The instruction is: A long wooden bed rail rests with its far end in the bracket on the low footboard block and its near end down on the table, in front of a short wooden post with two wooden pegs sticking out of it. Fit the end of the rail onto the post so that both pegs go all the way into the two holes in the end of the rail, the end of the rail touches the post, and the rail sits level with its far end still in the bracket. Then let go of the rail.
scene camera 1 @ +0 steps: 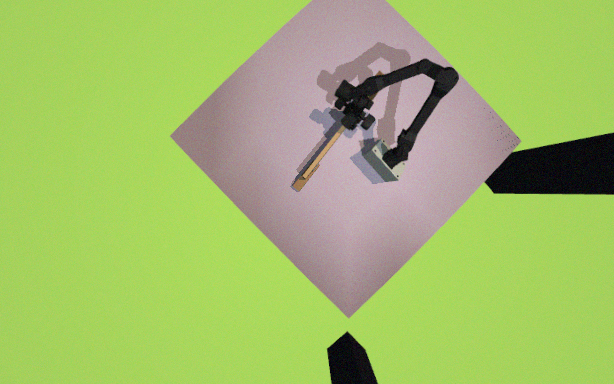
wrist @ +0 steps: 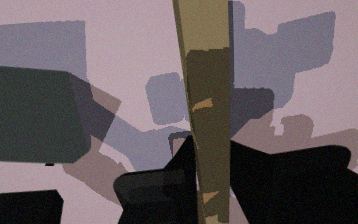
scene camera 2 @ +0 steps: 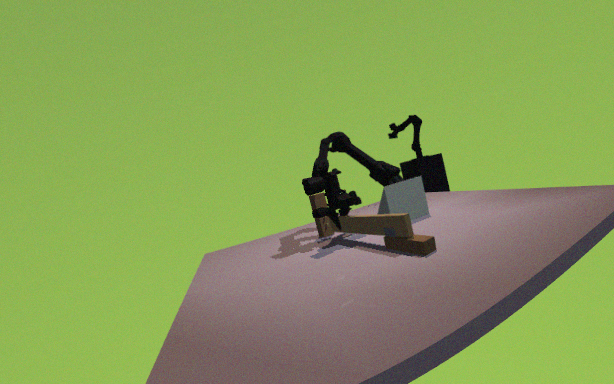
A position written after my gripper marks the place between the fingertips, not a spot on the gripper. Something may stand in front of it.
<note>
In view: my gripper [scene camera 2: 342,229] and a rail [scene camera 2: 363,224].
My gripper shows as well in the wrist view [wrist: 200,137].
</note>
